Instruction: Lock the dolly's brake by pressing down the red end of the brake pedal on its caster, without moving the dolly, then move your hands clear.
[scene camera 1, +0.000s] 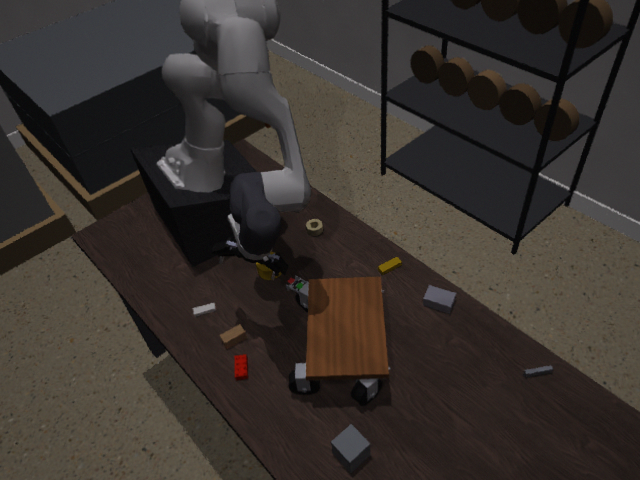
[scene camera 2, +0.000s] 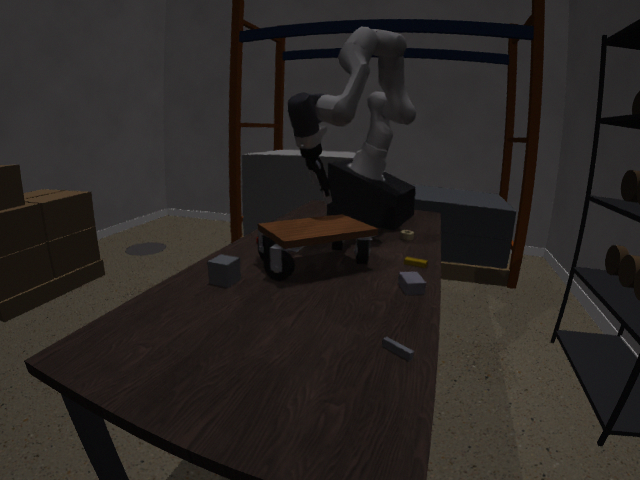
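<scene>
The dolly (scene camera 1: 346, 325) (scene camera 2: 317, 228) has a flat wooden deck and stands upright on its casters. The brake pedal (scene camera 1: 296, 283) sticks out from the caster at the deck's upper left corner in scene camera 1. Its red end (scene camera 1: 291, 281) points away from the deck and its green part (scene camera 1: 299, 285) lies nearer the caster. The pedal cannot be made out in scene camera 2. My gripper (scene camera 1: 251, 259) (scene camera 2: 326, 195) is open and empty, above the table on the robot-base side of the dolly. One finger shows close to the pedal in scene camera 1, apparently higher than it.
A yellow round object (scene camera 1: 267, 271) is partly hidden under the gripper. A white bar (scene camera 1: 204, 308), a brown block (scene camera 1: 233, 336) and a red brick (scene camera 1: 240, 366) lie left of the dolly. A grey cube (scene camera 1: 351, 447) (scene camera 2: 224, 270) and a tan ring (scene camera 1: 308, 229) also stand on the table.
</scene>
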